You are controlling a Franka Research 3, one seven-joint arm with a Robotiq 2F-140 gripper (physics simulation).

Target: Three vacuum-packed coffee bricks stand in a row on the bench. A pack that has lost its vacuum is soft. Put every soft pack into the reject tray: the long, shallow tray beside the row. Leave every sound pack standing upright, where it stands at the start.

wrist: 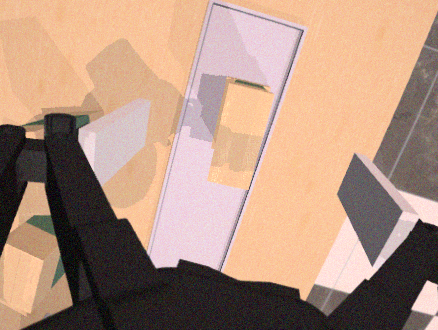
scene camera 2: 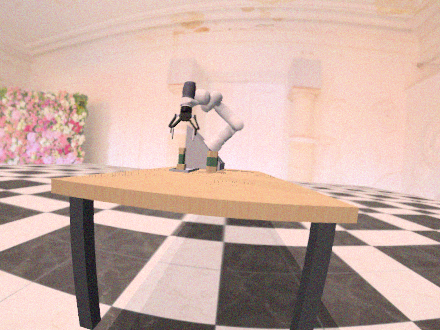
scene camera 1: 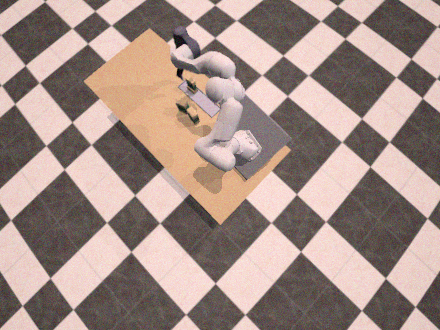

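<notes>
A tan pack with a green band [scene camera 1: 191, 86] [scene camera 2: 181, 159] [wrist: 245, 112] stands upright in the long, shallow reject tray [scene camera 1: 207, 105] [wrist: 195, 225], against or near one long side. A second pack [scene camera 1: 182, 107] stands on the bench beside the tray; the left finger largely hides it in the wrist view. A third pack [scene camera 1: 193, 117] [wrist: 25, 270] stands at the other end of the row. In scene camera 2 the two bench packs overlap. My gripper [scene camera 2: 183, 134] [wrist: 246, 148] is wide open and empty above the pack in the tray, its fingers apart on both sides.
The robot arm [scene camera 1: 230, 120] [scene camera 2: 230, 120] reaches over the bench [scene camera 1: 125, 80] [scene camera 2: 200, 195] from a dark grey base plate [scene camera 1: 270, 130]. The bench edge and the checkered floor show at the right in the wrist view, beyond the right finger.
</notes>
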